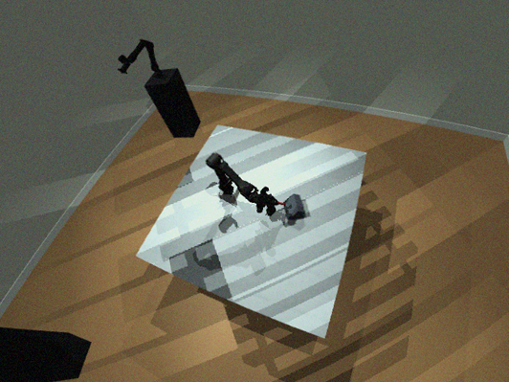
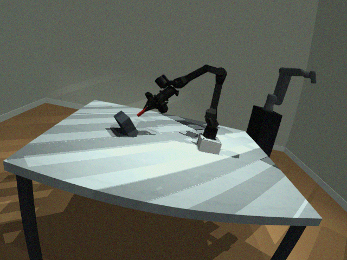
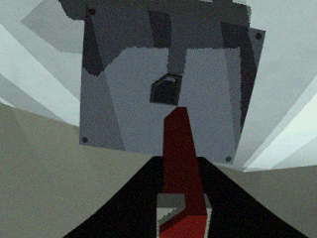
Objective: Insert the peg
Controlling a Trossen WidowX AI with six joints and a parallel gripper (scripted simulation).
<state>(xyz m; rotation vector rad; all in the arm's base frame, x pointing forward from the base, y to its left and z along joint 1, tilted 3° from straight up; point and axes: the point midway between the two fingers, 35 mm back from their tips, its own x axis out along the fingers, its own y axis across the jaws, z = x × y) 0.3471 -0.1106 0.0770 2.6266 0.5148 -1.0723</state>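
Right now the grey sloped panel is 90 mm ahead of my gripper tip, 30 mm to the left of it and 80 mm below it. Also, from my gripper tip: red square-sided peg 10 mm behind, 10 mm above.
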